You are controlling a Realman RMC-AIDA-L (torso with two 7-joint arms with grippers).
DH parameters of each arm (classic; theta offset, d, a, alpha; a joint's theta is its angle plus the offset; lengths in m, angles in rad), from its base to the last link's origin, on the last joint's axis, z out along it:
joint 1: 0 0.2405 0 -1.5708
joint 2: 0 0 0 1.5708
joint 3: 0 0.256 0 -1.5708
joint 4: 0 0 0 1.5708
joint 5: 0 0.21 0 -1.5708
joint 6: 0 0 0 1.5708
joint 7: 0 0.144 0 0
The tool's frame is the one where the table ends.
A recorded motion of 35 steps. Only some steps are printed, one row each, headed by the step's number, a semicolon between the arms.
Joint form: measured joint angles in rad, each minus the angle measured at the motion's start. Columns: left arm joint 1, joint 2, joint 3, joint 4, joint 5, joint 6, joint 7; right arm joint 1, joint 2, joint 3, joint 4, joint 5, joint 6, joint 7.
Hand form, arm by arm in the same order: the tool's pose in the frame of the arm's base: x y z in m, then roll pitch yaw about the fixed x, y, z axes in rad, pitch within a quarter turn. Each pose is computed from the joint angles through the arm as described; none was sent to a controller.
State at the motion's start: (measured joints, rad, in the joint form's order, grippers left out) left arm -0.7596 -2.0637 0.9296 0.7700 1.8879 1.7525 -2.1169; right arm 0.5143 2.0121 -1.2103 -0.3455 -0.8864 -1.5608 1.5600
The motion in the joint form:
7: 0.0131 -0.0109 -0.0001 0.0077 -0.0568 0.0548 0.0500; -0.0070 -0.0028 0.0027 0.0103 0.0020 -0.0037 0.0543
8: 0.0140 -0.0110 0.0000 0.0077 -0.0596 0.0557 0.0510; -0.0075 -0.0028 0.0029 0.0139 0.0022 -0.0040 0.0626
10: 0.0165 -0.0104 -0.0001 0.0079 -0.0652 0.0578 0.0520; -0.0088 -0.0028 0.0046 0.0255 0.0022 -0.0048 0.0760
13: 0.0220 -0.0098 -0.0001 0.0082 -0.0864 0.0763 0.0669; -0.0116 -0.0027 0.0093 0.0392 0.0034 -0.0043 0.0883
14: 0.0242 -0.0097 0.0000 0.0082 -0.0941 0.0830 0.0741; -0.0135 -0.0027 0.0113 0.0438 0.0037 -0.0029 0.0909
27: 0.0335 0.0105 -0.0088 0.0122 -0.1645 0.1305 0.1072; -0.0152 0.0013 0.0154 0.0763 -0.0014 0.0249 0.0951
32: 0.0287 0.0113 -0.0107 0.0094 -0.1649 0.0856 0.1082; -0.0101 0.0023 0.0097 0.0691 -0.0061 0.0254 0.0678
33: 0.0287 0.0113 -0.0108 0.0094 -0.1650 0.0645 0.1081; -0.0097 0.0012 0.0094 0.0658 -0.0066 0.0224 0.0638
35: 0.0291 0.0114 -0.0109 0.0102 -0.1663 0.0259 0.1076; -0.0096 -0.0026 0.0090 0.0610 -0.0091 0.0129 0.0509
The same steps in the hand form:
7: -0.1356 0.3427 0.0005 2.6996 -0.3695 0.7359; 0.2284 0.3386 0.0158 2.4195 1.0467 -1.4115
8: -0.1356 0.3425 0.0007 2.6977 -0.3719 0.7361; 0.2292 0.3382 0.0154 2.4068 1.0397 -1.4290
10: -0.1358 0.3421 0.0014 2.6942 -0.3764 0.7378; 0.2317 0.3370 0.0143 2.3843 1.0262 -1.4645
13: -0.1351 0.3394 0.0036 2.6747 -0.3938 0.7278; 0.2353 0.3356 0.0135 2.3610 1.0154 -1.5062
14: -0.1348 0.3384 0.0044 2.6682 -0.4011 0.7227; 0.2369 0.3351 0.0133 2.3561 1.0132 -1.5192
27: -0.1329 0.3362 0.0196 2.6350 -0.4673 0.6914; 0.2453 0.3337 0.0066 2.3643 0.9929 -1.5674
32: -0.1321 0.3434 0.0186 2.6704 -0.4857 0.6990; 0.2420 0.3348 0.0056 2.4058 1.0071 -1.5071
33: -0.1324 0.3464 0.0182 2.6873 -0.4939 0.7037; 0.2412 0.3350 0.0064 2.4113 1.0112 -1.4947
35: -0.1330 0.3519 0.0177 2.7182 -0.5100 0.7119; 0.2402 0.3348 0.0085 2.4293 1.0212 -1.4610

